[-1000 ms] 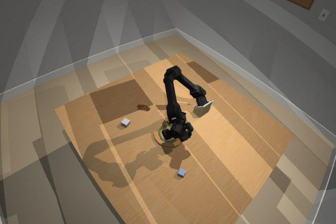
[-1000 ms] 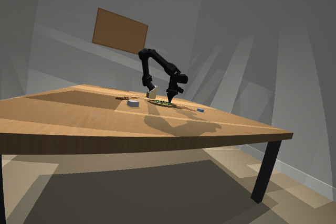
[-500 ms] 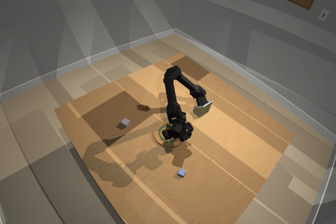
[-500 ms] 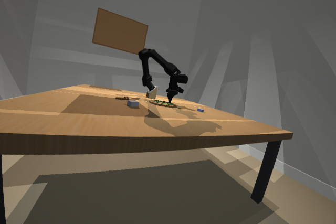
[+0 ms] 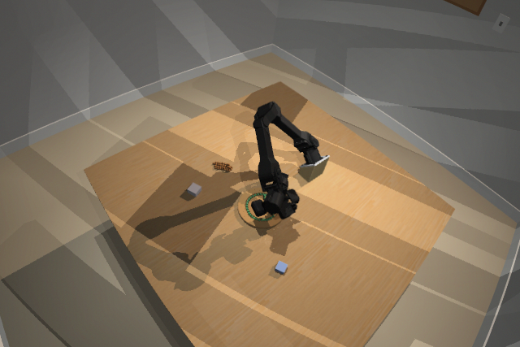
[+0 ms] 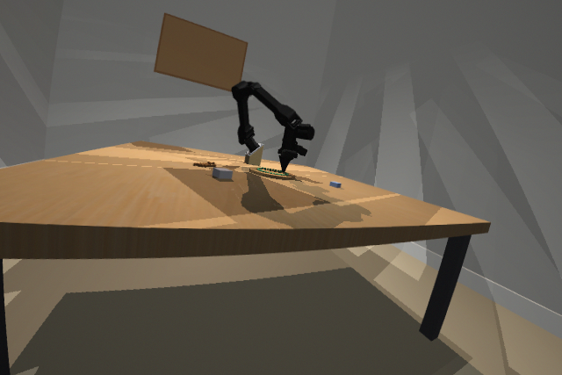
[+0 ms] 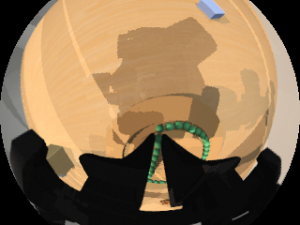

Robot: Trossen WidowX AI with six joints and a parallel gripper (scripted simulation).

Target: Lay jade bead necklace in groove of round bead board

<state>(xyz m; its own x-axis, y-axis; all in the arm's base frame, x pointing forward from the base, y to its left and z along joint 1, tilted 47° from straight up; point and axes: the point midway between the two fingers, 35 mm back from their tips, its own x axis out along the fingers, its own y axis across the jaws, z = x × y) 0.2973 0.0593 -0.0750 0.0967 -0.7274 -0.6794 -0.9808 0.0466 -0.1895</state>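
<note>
My gripper tip is now 20 mm short of the round wooden bead board, 50 mm to the left of it and 10 mm above it. Also, from my gripper tip: blue block 110 mm ahead, 210 mm to the left, 10 mm below; pale grey block 220 mm ahead, 270 mm to the right.
</note>
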